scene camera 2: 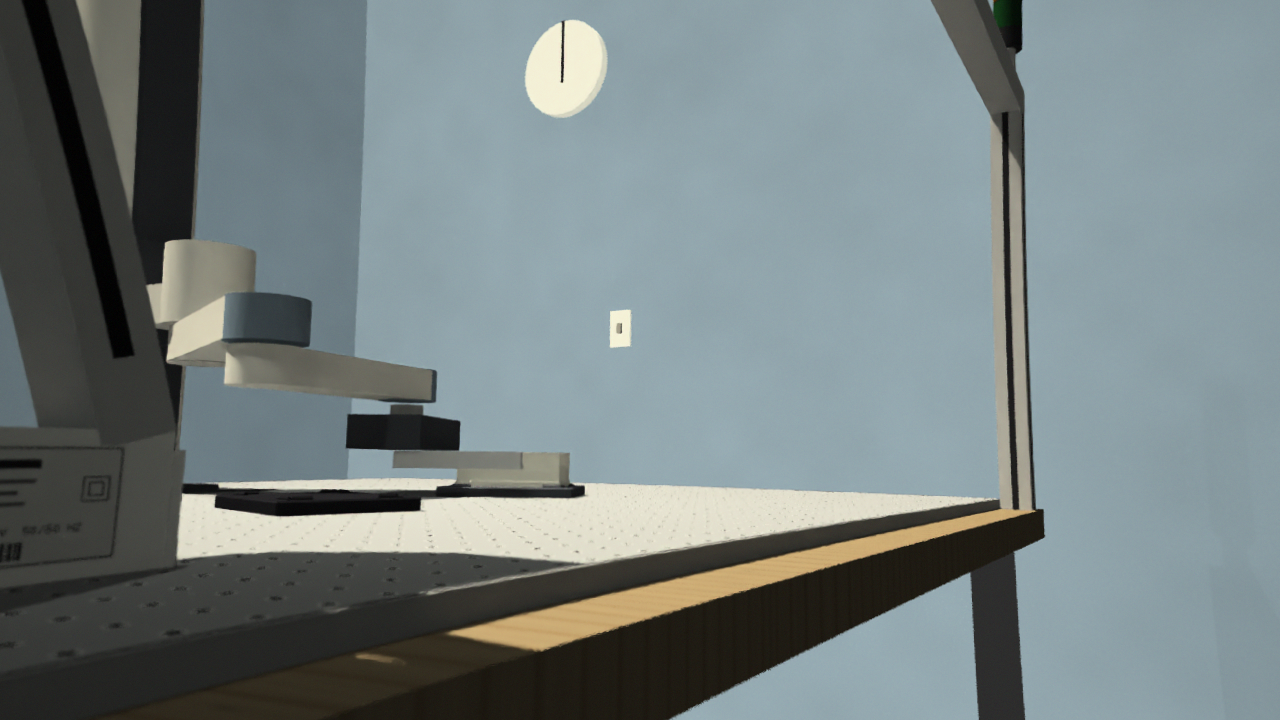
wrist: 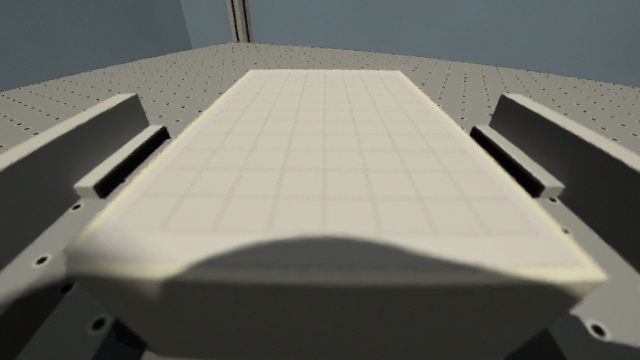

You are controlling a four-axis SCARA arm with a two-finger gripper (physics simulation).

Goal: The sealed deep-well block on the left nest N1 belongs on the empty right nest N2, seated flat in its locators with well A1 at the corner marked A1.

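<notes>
The sealed deep-well block, pale with a faint grid on its top, sits on the black left nest N1. My gripper is open, lowered around the block, with one finger along each long side. In the wrist view narrow gaps show between the pads and the block's sides. The right nest N2 is a flat black plate nearer scene camera 2, with no block on it. Its A1 mark and the block's A1 corner cannot be made out.
A large labelled white box and a slanted grey beam stand in the left foreground of the scene view. A frame post rises at the far corner of the perforated table top.
</notes>
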